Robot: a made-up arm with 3 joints. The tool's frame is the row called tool.
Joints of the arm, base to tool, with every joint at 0 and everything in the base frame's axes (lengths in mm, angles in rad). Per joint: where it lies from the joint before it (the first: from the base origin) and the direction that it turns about. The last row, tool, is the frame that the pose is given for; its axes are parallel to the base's.
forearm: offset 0 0 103.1 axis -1 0 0
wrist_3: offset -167.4 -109.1 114.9 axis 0 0 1
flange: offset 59.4 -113.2 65.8 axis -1 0 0
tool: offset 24.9 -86.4 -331
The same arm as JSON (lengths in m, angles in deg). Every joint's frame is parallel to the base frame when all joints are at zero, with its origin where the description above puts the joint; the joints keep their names.
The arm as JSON. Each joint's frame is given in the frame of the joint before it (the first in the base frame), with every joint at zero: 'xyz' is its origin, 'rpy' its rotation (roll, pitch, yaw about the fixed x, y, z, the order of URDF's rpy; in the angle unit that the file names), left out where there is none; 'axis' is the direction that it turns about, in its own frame. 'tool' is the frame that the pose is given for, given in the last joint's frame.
{
  "units": {
    "length": "m",
    "angle": "deg"
  },
  "joints": [
    {
      "name": "forearm",
      "type": "revolute",
      "origin": {
        "xyz": [
          0.0,
          0.0,
          0.1031
        ]
      },
      "axis": "-x"
    },
    {
      "name": "wrist_3",
      "type": "revolute",
      "origin": {
        "xyz": [
          -0.1674,
          -0.1091,
          0.1149
        ]
      },
      "axis": "+z"
    },
    {
      "name": "flange",
      "type": "revolute",
      "origin": {
        "xyz": [
          0.0594,
          -0.1132,
          0.0658
        ]
      },
      "axis": "-x"
    }
  ],
  "tool": {
    "origin": {
      "xyz": [
        0.0249,
        -0.0864,
        -0.331
      ]
    }
  }
}

